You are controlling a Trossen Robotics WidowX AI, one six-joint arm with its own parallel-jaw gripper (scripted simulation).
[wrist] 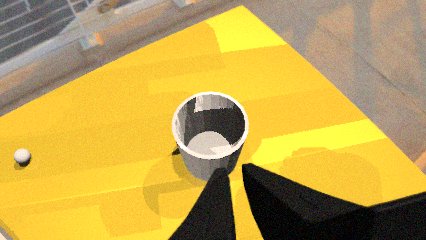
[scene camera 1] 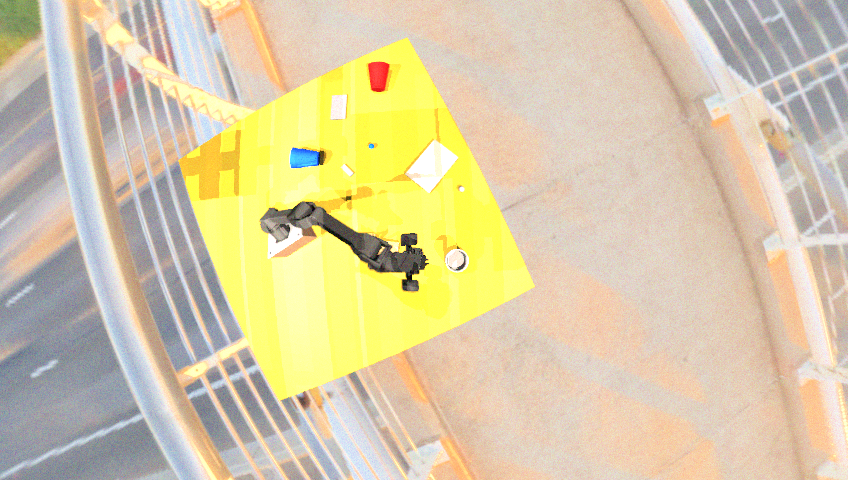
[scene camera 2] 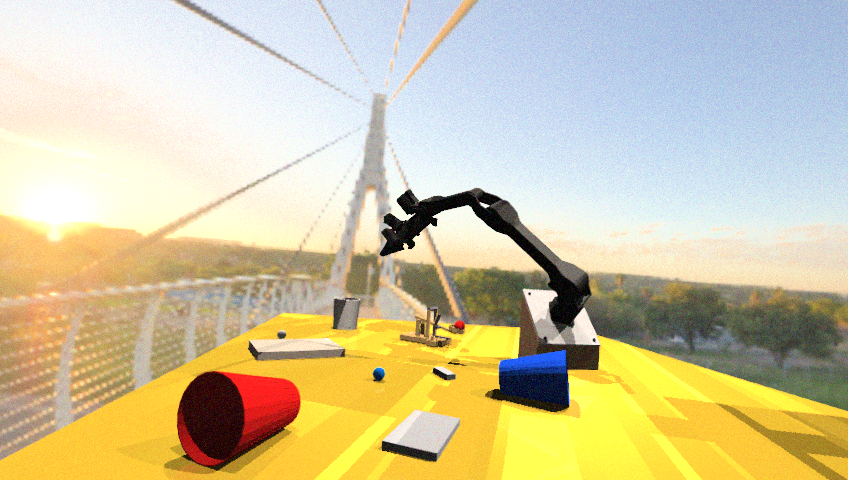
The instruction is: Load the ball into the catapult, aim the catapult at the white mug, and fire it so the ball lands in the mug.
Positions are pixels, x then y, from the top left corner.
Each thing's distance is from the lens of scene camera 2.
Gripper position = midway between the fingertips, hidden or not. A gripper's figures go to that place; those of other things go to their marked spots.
my gripper (scene camera 2: pixel 381 255): 130 cm
white mug (scene camera 2: pixel 346 310): 132 cm
blue cup (scene camera 2: pixel 544 377): 72 cm
red cup (scene camera 2: pixel 221 414): 55 cm
The marked spots on the blue cup and the red cup are 50 cm apart.
